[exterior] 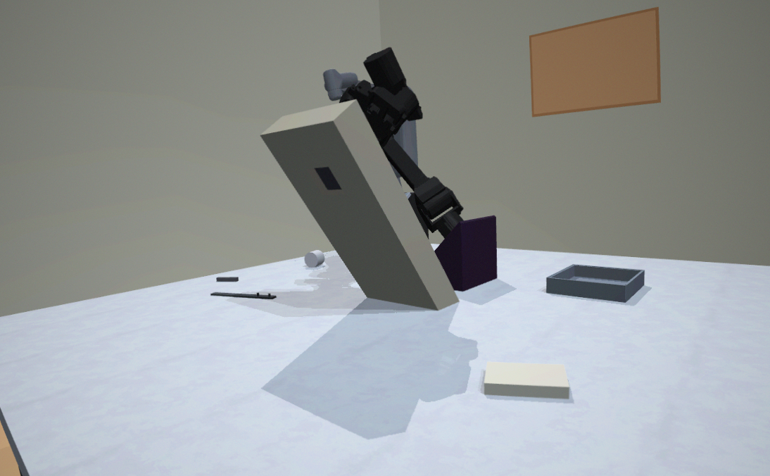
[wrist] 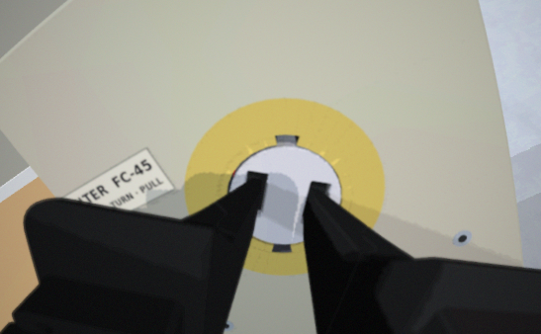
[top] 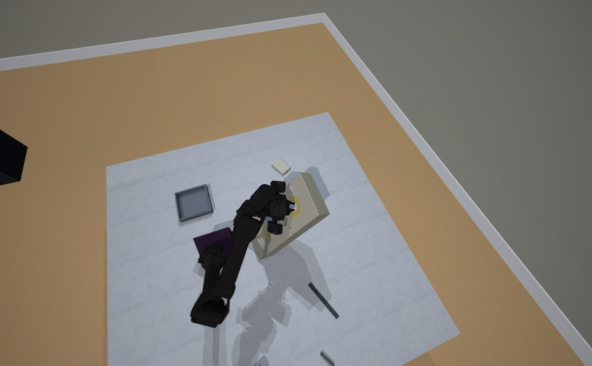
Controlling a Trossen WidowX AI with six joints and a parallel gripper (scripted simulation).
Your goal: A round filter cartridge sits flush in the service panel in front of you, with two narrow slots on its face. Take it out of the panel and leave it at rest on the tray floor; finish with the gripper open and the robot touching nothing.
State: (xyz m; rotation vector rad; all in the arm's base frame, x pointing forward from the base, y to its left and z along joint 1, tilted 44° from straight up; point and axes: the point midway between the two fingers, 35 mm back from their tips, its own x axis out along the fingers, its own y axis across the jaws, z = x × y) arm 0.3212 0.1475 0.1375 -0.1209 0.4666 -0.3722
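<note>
My gripper tip is 1 cm short of the round filter cartridge and 1 cm above it. Also, from my gripper tip: small grey cylinder: 29 cm behind, 48 cm to the right, 25 cm below; then grey tray: 42 cm behind, 27 cm to the left, 27 cm below; then cream flat block: 6 cm ahead, 35 cm to the left, 27 cm below.
</note>
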